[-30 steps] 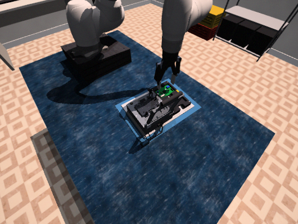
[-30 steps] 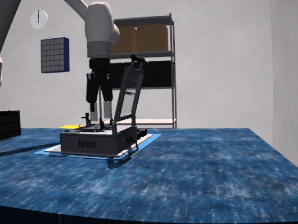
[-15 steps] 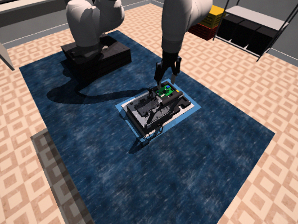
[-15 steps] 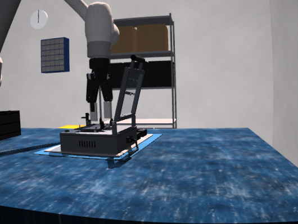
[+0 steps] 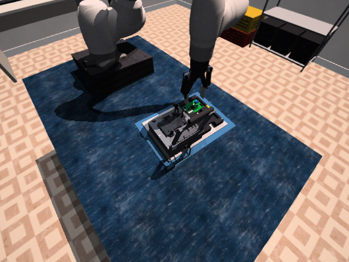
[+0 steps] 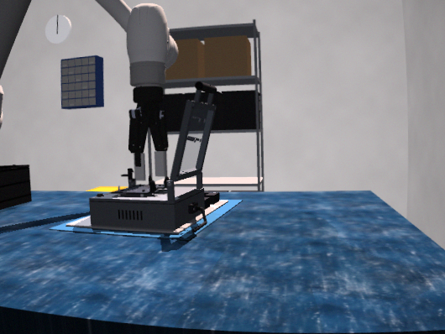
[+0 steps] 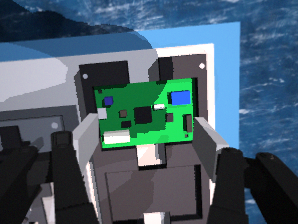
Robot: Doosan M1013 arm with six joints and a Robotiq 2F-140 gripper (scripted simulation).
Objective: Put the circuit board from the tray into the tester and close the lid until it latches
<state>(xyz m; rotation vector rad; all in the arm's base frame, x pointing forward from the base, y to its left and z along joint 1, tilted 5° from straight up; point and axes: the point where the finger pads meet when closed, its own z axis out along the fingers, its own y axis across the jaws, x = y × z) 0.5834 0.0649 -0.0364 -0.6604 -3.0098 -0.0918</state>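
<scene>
The green circuit board is 8 cm below my hand. The rest, counted from my hand: latch hook 4 cm behind, 10 cm to the right, 1 cm below; tester lid 12 cm ahead, 21 cm to the right, 9 cm above; tester plate 1 cm ahead, 17 cm to the right, 2 cm below.
</scene>
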